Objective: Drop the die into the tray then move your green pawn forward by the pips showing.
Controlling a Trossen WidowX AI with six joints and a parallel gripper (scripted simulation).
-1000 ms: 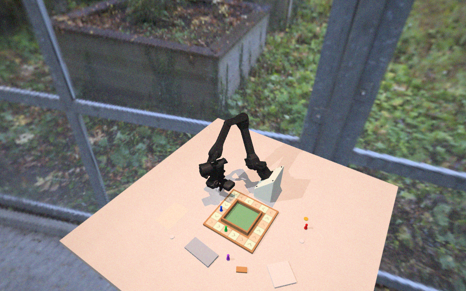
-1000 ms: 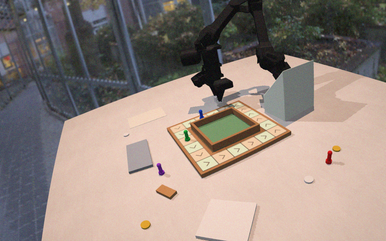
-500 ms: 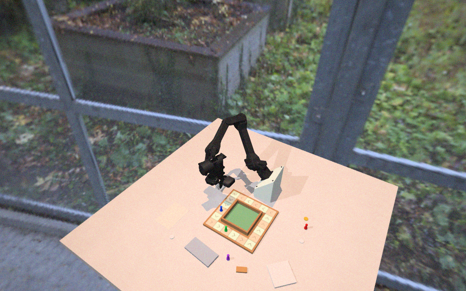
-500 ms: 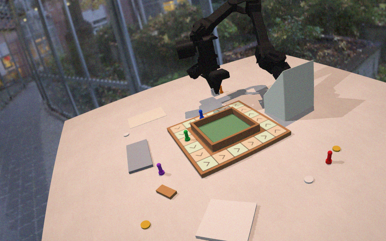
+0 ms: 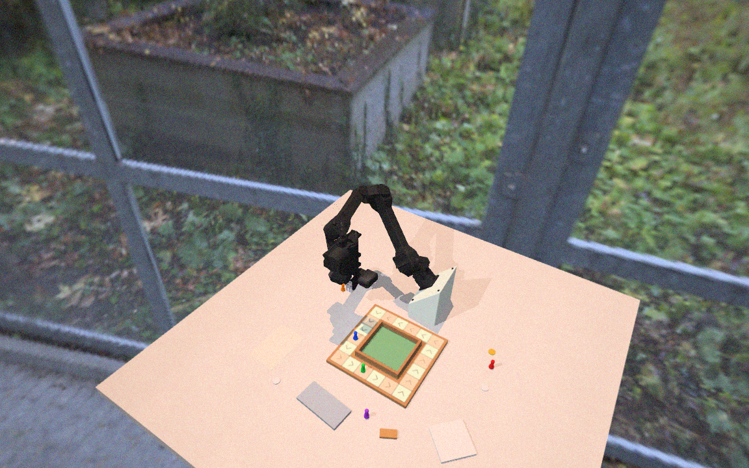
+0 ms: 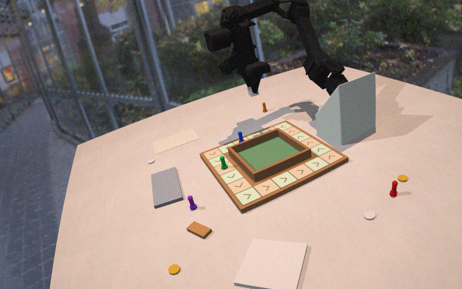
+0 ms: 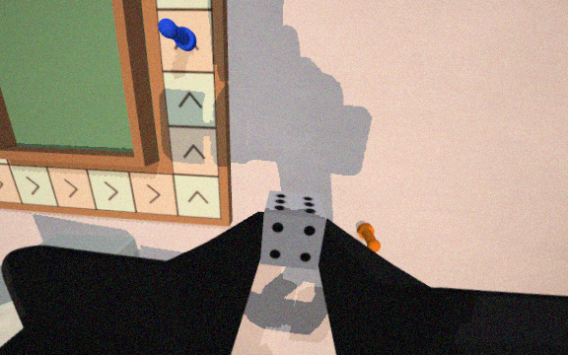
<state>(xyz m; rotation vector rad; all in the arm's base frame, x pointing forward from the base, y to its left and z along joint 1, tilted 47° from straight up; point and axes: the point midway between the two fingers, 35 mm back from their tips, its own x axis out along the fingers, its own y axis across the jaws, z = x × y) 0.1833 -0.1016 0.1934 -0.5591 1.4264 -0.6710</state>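
The green pawn lies 20 cm ahead of my gripper tip, 17 cm to the left of it and 8 cm below it. From my gripper tip the other things lie so: orange pawn (9 cm below, 8 cm to the right, 7 cm behind); blue pawn (11 cm ahead, 9 cm to the left, 8 cm below); white die (right at my gripper tip).
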